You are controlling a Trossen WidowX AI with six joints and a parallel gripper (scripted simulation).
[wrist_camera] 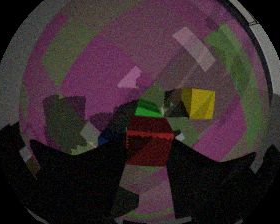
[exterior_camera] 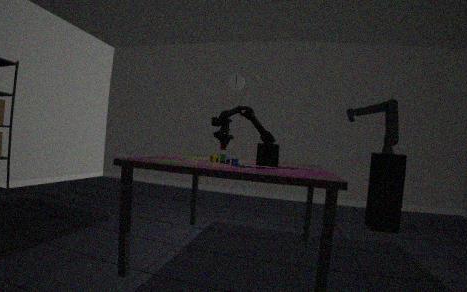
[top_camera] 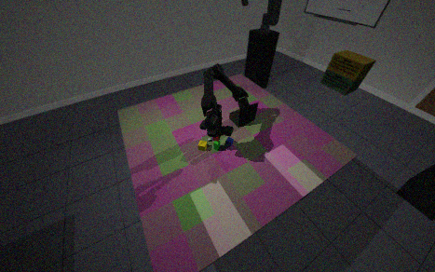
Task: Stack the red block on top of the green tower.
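The blue block is 10 cm behind my gripper tip and 8 cm below it. Also, from my gripper tip: red block 1 cm above; yellow block 8 cm below, 8 cm ahead, 5 cm to the right.
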